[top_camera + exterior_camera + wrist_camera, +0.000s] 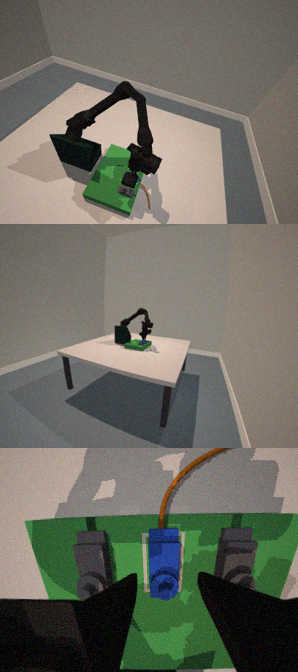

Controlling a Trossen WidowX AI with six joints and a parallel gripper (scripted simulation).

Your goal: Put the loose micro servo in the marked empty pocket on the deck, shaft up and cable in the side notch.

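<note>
Now: gripper tip 110 mm past the green deck, 10 mm to the left of it and 70 mm above it.
</note>
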